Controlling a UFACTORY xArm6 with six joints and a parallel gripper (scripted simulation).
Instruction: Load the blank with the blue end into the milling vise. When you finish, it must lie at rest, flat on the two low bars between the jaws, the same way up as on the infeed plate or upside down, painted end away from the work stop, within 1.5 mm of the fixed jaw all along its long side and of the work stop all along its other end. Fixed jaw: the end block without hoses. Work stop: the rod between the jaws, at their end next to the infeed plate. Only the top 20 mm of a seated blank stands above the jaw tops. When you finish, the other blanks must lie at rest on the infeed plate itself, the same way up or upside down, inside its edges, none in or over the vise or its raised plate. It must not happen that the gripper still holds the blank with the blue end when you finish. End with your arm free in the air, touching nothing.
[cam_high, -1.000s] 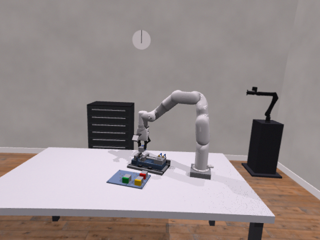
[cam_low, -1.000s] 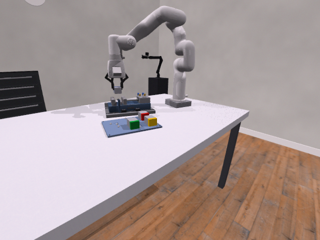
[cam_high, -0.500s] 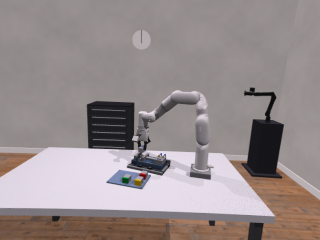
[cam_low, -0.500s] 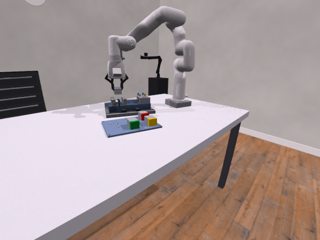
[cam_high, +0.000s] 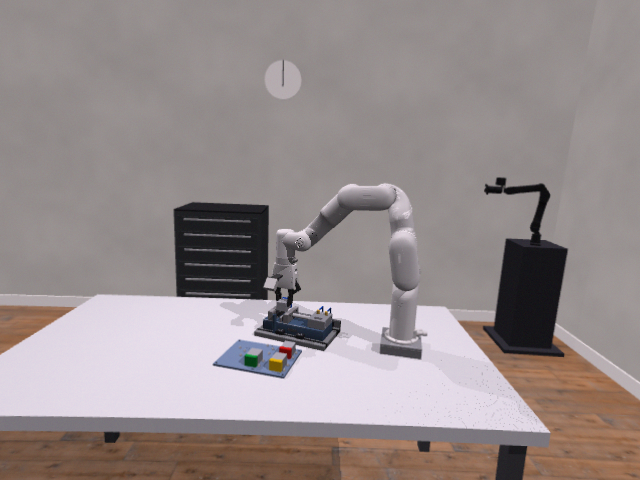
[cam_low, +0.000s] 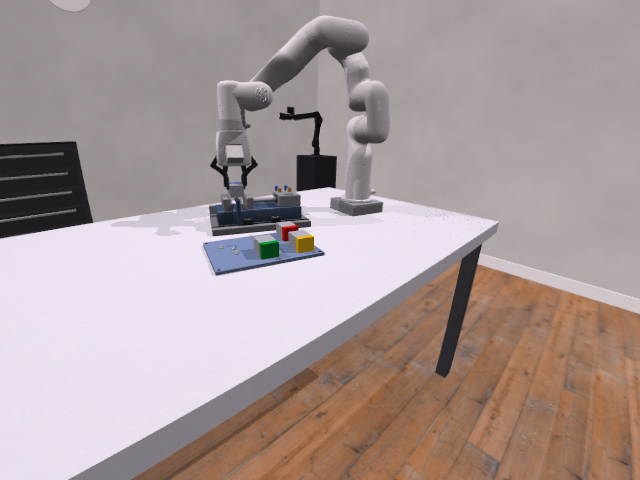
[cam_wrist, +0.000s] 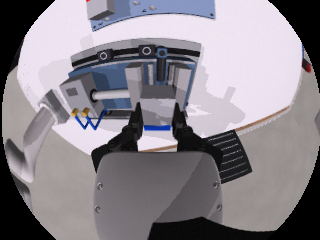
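The blue-ended blank is 2 cm below my hand. From my hand the other things lie so: hose block 15 cm behind, 6 cm to the left, 6 cm below; then milling vise 6 cm behind, 3 cm to the left, 10 cm below; then fixed jaw 3 cm ahead, 1 cm to the right, 6 cm below.
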